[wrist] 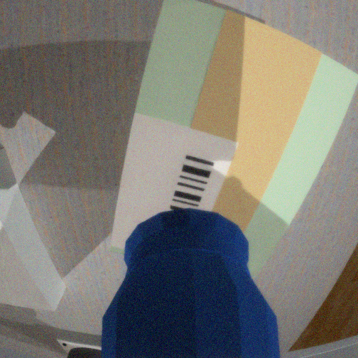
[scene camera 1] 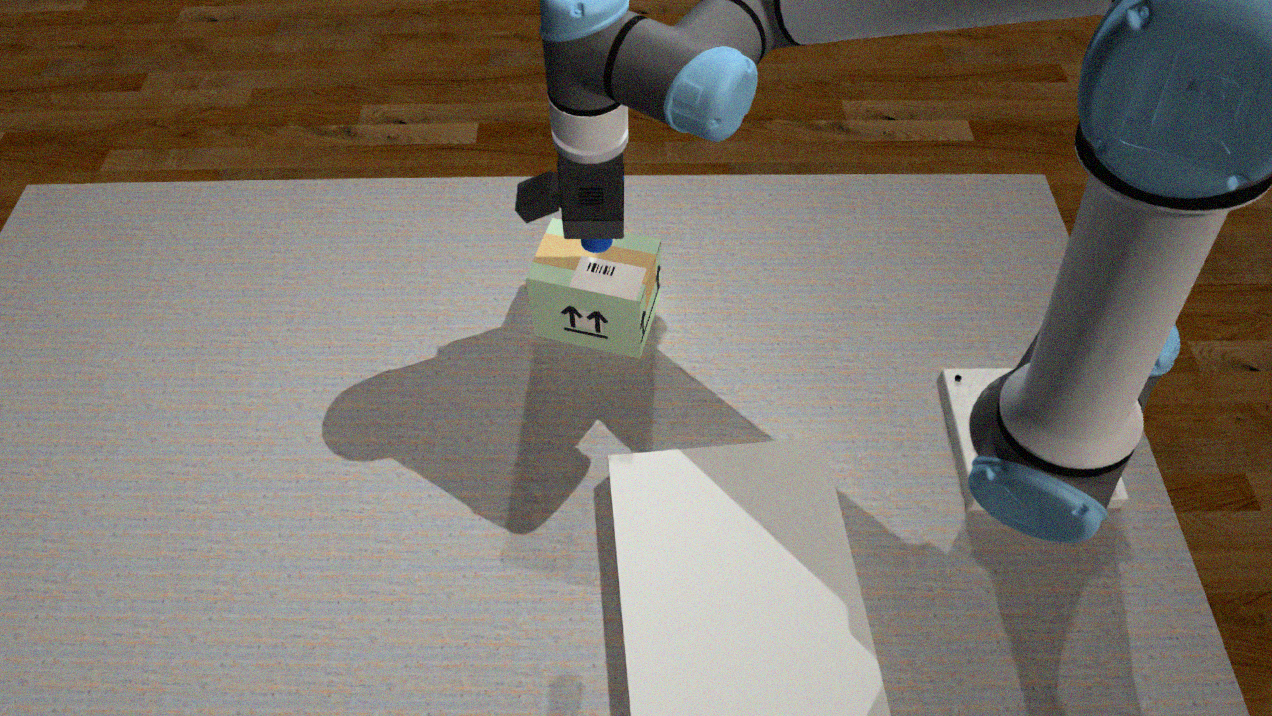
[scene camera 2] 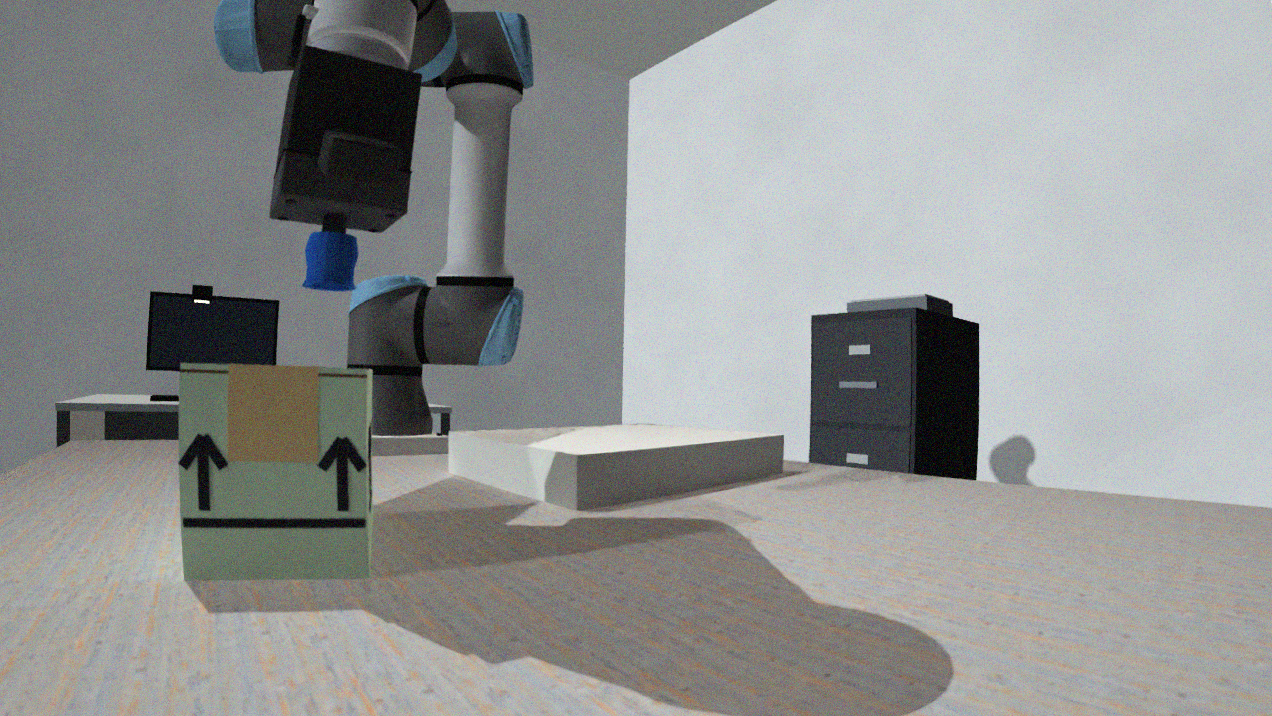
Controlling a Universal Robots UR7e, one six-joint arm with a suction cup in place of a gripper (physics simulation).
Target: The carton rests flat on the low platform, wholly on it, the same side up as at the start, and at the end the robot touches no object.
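Frame: origin at the arm's base, x right, y ahead, z up, level; centimetres.
Where they show: end effector, tool point: [scene camera 1: 596, 240] [scene camera 2: 329, 286]; arm's base, origin of the base link: [scene camera 2: 383, 431].
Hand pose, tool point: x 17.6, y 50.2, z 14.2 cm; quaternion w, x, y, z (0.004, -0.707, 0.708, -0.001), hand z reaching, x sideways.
Things, the pixels of their top centre, and the offset from my tool point. Level surfaces: height alone.
- pale green carton, middle of its top: [scene camera 2: 293, 367] [scene camera 1: 594, 258] dy +0.5, dx +2.2, dz -5.3 cm
- low white platform, middle of its top: [scene camera 1: 739, 584] [scene camera 2: 620, 434] dy -14.6, dx -35.7, dz -12.0 cm
- table, its level: dz -16.7 cm
The pale green carton [scene camera 1: 544, 306] [scene camera 2: 275, 489] [wrist: 175, 65] stands upright on the table, its printed arrows pointing up. Tan tape and a white barcode label show on its top. The low white platform [scene camera 1: 694, 587] [scene camera 2: 676, 473] [wrist: 30, 250] lies apart from it, nearer the bottom edge in scene camera 1. My gripper, a blue suction cup [scene camera 1: 596, 248] [scene camera 2: 330, 286] [wrist: 187, 214], is open and holds nothing. It hangs over the carton top, and a gap shows beneath it in scene camera 2. The wrist view hides part of the carton behind the cup.
The arm's shadow falls over the table [scene camera 1: 178, 355] and part of the platform. The robot base plate [scene camera 1: 956, 426] is at the right of the table. A monitor [scene camera 2: 211, 330] and a dark filing cabinet [scene camera 2: 861, 409] stand in the background.
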